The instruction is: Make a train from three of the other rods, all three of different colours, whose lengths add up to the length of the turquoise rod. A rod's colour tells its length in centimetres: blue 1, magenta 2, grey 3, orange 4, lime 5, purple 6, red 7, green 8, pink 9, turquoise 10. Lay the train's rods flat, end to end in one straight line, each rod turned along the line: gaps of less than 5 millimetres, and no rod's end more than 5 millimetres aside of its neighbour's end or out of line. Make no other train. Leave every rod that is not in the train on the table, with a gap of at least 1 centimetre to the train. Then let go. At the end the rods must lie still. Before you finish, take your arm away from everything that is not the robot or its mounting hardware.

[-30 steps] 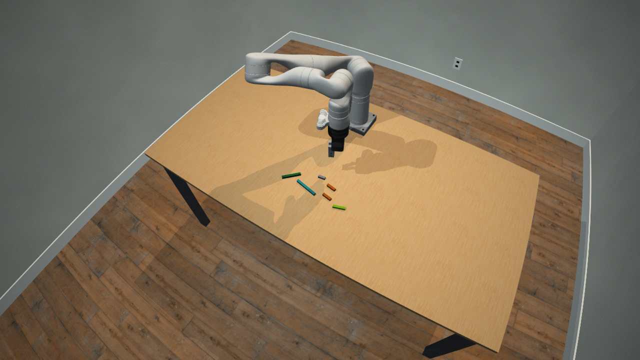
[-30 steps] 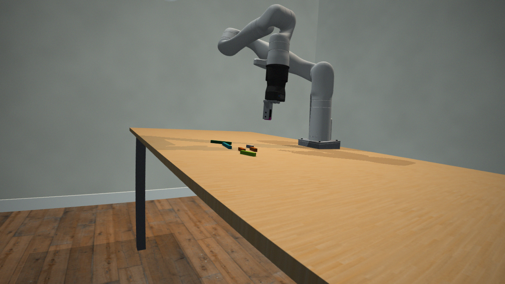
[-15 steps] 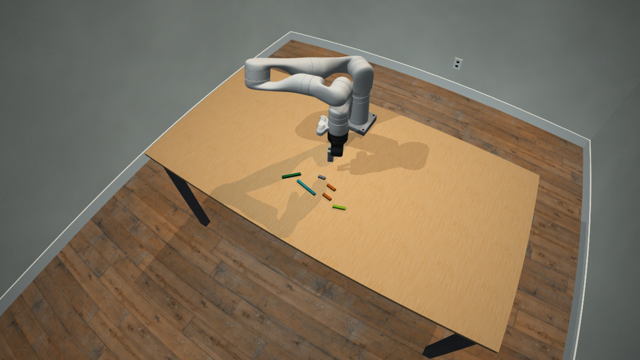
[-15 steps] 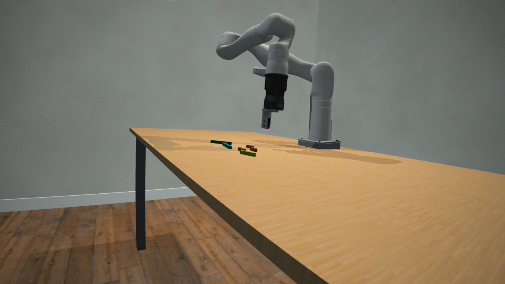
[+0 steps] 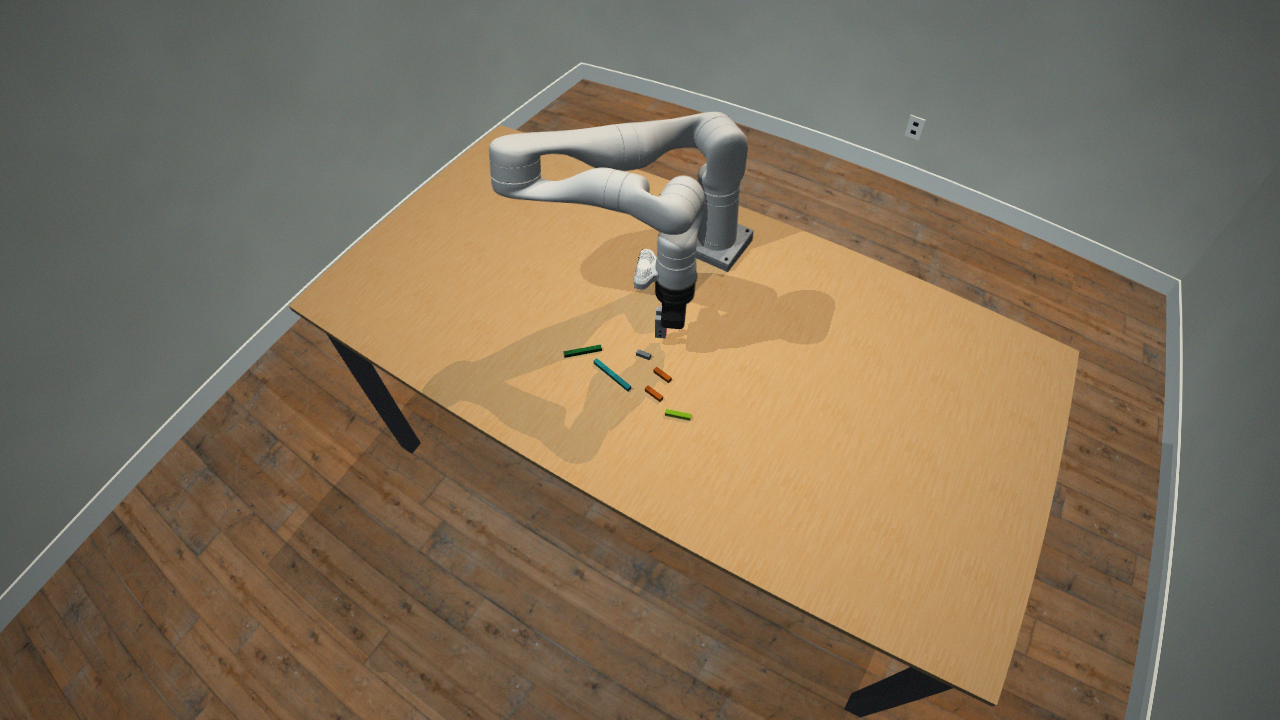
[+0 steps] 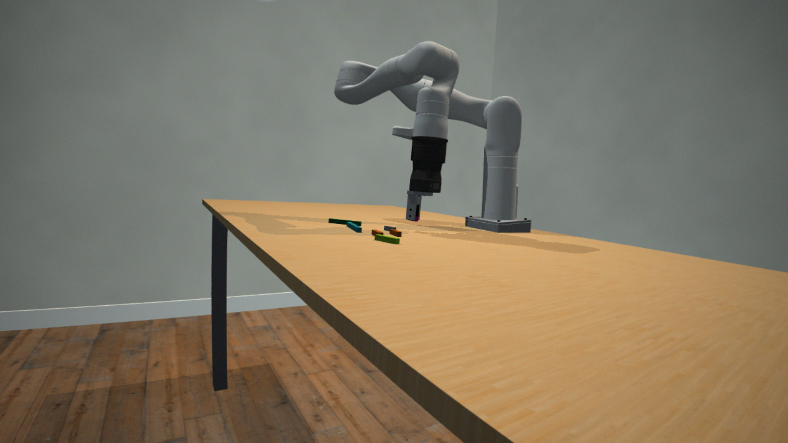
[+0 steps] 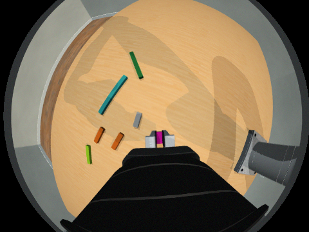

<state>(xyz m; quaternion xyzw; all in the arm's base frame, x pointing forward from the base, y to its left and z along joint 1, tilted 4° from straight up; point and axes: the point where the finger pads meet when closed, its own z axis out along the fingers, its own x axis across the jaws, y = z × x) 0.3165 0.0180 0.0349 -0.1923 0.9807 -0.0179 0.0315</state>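
The grey rod is 50 mm ahead of my hand, 10 mm to the right of it and 40 mm below it. From my hand the other things lie so: green rod 100 mm ahead, 130 mm to the right, 40 mm below; turquoise rod 120 mm ahead, 50 mm to the right, 40 mm below; magenta rod 10 mm below.
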